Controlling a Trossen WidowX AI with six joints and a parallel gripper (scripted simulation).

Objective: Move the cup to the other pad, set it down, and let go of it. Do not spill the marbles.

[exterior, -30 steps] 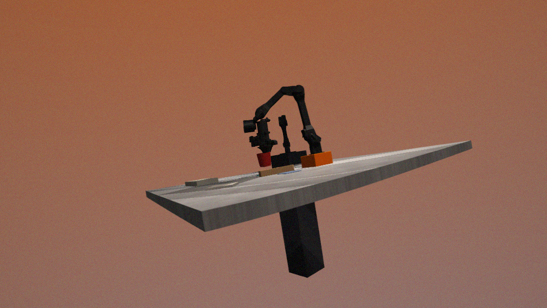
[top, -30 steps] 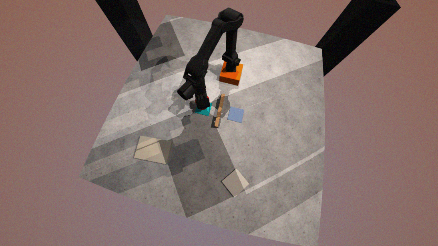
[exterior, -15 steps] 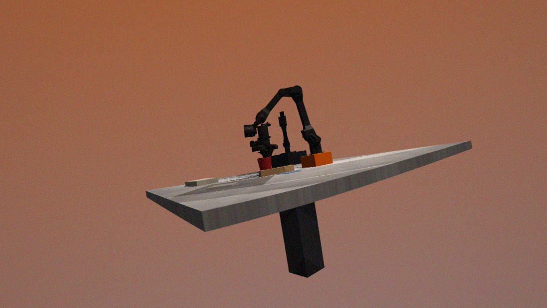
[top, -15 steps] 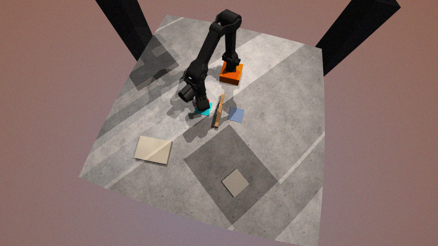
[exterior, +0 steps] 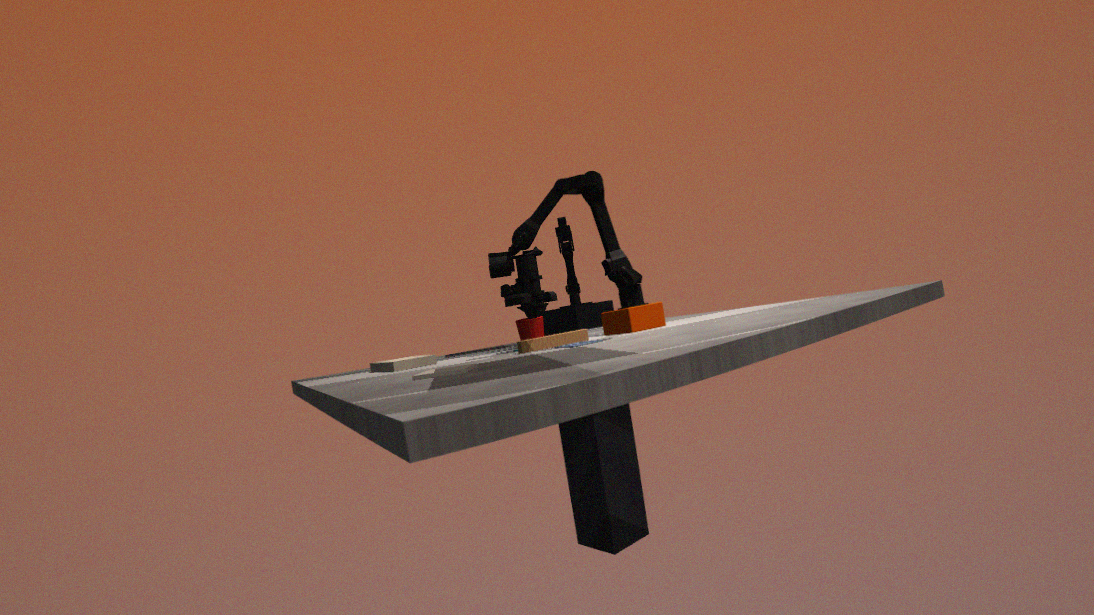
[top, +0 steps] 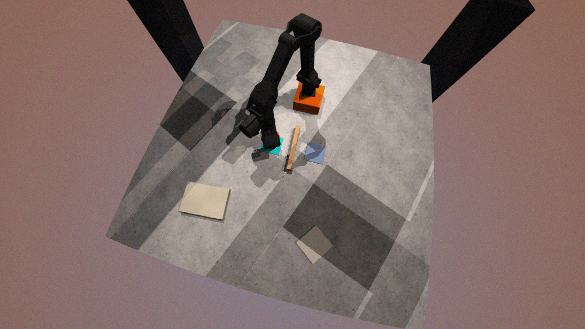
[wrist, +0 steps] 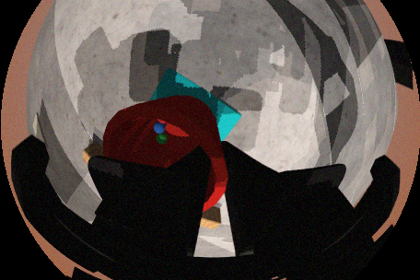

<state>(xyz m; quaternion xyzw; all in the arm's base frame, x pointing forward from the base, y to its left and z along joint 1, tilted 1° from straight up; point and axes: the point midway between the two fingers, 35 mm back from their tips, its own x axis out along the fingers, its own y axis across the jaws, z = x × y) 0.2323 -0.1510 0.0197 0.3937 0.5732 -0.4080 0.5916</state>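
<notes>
The cup lies 30 mm ahead of my gripper tip and 10 mm to the left of it. The rest, counted from my gripper tip: pale blue pad 50 mm ahead, 210 mm to the left, 50 mm below; then cyan pad 30 mm ahead, 10 mm to the left, 50 mm below; then wooden bar 40 mm ahead, 110 mm to the left, 40 mm below.
</notes>
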